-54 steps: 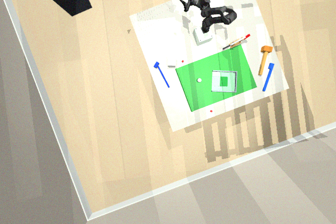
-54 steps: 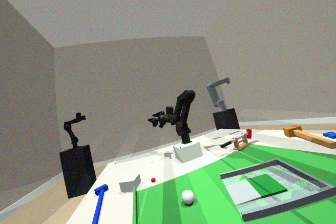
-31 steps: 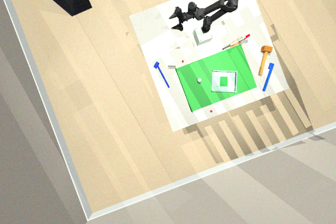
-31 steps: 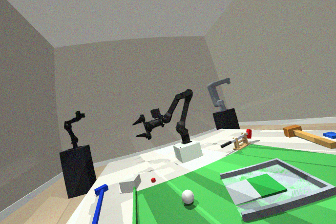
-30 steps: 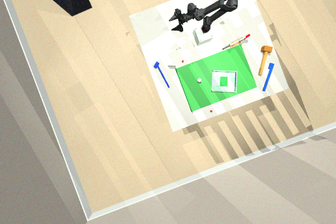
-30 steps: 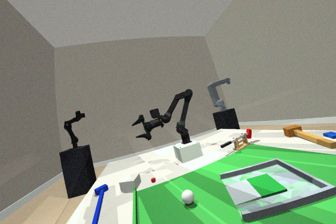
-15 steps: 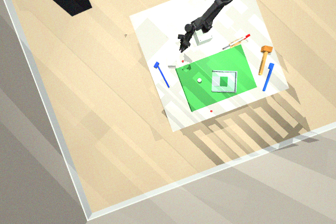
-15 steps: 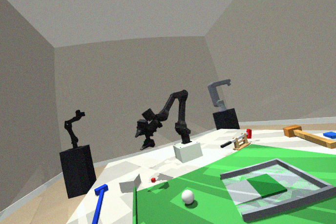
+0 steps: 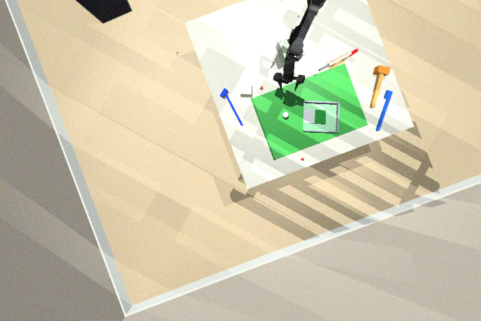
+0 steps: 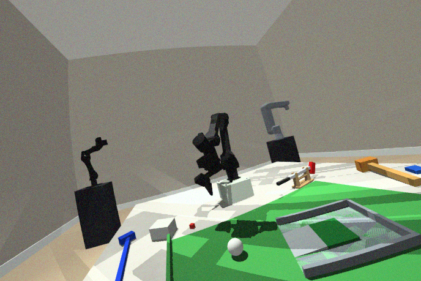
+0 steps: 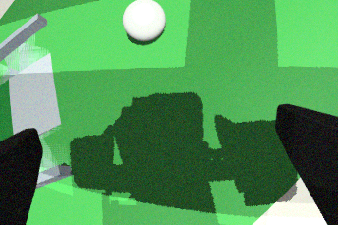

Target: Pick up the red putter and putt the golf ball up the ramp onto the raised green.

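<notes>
Right now my gripper tip is 450 mm to the right of the wooden stool, 110 mm above it and 60 mm past it. The rest, counted from my gripper tip: white block (230 mm to the right, 150 mm behind, 120 mm below); white golf ball (140 mm ahead, 120 mm below, 40 mm to the right).
</notes>
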